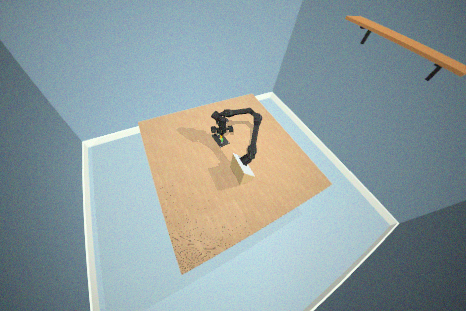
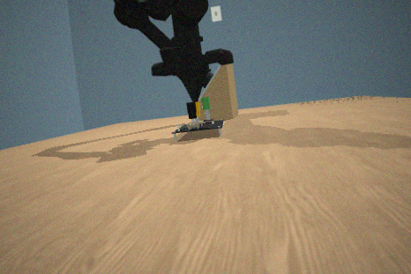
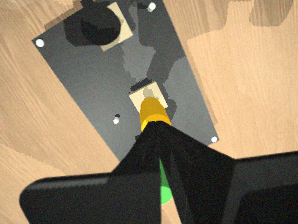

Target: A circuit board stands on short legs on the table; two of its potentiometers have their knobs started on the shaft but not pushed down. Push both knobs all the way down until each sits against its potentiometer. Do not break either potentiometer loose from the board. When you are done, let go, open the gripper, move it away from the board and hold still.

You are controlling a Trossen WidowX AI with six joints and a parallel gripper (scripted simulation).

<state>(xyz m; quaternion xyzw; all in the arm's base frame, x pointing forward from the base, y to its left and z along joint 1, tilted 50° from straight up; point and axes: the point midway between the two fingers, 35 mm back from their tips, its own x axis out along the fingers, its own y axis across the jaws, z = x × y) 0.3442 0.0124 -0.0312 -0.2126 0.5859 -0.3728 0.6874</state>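
Now: gripper tip 2 cm above the yellow knob. From my gripper tip the other things lie so: black knob (6 cm ahead, 1 cm to the left, 1 cm below).
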